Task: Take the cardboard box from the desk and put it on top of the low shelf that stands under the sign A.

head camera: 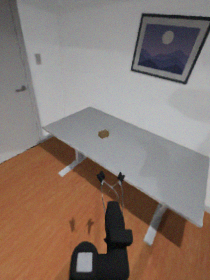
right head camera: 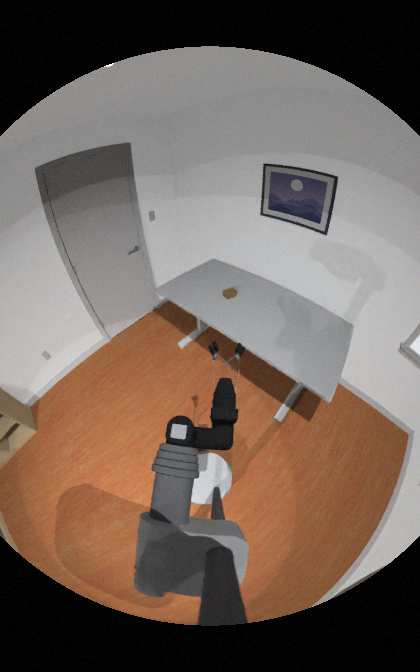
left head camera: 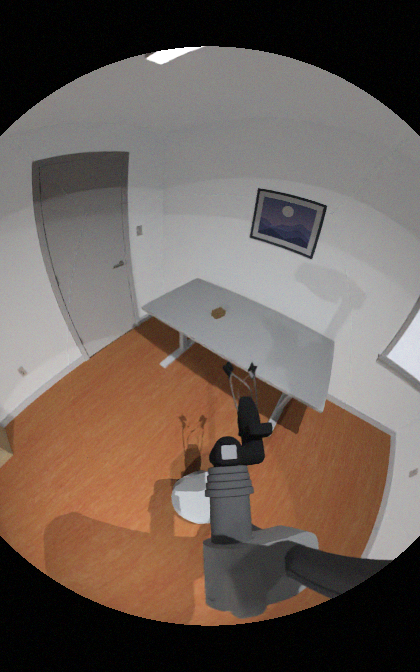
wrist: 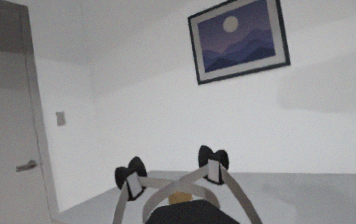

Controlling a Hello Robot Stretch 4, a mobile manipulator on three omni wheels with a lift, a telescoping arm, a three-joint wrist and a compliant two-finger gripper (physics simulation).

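Frame: origin at the robot's base, x ahead, y right, z down, level; centimetres.
Seen in the pictures: gripper, fingertip midpoint: (head camera: 110, 172) (wrist: 171, 164).
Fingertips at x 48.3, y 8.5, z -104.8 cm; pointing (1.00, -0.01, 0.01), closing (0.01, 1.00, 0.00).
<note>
A point is followed by its place in that frame.
The small brown cardboard box (head camera: 103, 134) @(x 120.5, y 9.6, z -73.4 cm) (left head camera: 218, 313) (right head camera: 230, 293) lies on the grey desk (head camera: 150, 155) @(x 98.8, y 53.0, z -69.2 cm) (left head camera: 295, 345) (right head camera: 320, 340) (wrist: 315, 195) @(x 104.9, y 62.7, z -69.2 cm), towards its door-side end. In the wrist view, part of the box (wrist: 180, 198) @(x 120.1, y 10.0, z -72.3 cm) shows low between the fingers' straps, beyond the gripper. My gripper (head camera: 111, 177) @(x 48.3, y 8.5, z -104.8 cm) (left head camera: 240, 369) (right head camera: 227, 349) (wrist: 171, 164) @(x 48.3, y 8.5, z -104.8 cm) is open and empty, its tips near the desk's front edge in the head views and apart from the box. The sign A does not show in these views.
A wooden shelf (right head camera: 24, 412) (left head camera: 4, 448) shows partly at the left edge; no sign above it is visible. A closed door (left head camera: 90, 250) (right head camera: 100, 240) stands left of the desk. A framed picture (head camera: 170, 50) @(x 144.4, y 59.1, z -147.6 cm) hangs above the desk. Desk legs (head camera: 156, 222) stand on the wooden floor.
</note>
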